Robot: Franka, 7 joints.
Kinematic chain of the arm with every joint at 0, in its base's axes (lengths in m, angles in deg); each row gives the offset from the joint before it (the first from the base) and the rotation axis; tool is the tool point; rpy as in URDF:
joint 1: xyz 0 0 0.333 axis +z
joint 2: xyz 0 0 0 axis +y
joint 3: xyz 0 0 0.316 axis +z
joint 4: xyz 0.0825 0 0 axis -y
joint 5: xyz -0.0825 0 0.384 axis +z
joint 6: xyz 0 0 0 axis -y
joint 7: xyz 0.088 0 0 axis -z
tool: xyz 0 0 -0.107 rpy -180 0 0
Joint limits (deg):
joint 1: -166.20..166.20
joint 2: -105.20..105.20
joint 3: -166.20..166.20
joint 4: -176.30..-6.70
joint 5: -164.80..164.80
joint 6: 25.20..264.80
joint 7: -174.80..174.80
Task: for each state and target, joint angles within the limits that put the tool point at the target. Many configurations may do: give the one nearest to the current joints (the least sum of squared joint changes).
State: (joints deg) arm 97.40 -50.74 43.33 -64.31 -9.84 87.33 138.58
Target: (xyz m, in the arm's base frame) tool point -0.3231 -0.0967 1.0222
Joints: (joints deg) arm 90.93 -39.29 43.46 -55.35 -10.37 100.93 138.58
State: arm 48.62 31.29 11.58 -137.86 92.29 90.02 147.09
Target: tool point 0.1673 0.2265 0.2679
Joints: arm 31.80 -2.62 -5.65 -164.24 76.46 66.84 147.09
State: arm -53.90 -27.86 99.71 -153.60 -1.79 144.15 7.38
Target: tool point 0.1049 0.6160 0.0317
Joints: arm -56.15 -70.12 135.26 -102.17 -3.59 156.07 7.38
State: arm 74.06 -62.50 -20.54 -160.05 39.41 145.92 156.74
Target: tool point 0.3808 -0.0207 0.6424
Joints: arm 61.16 -65.51 -42.15 -141.26 39.70 153.43 156.74
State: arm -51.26 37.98 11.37 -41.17 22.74 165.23 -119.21
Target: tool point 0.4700 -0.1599 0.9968
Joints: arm -36.64 6.10 24.82 -57.82 23.46 172.94 -119.21
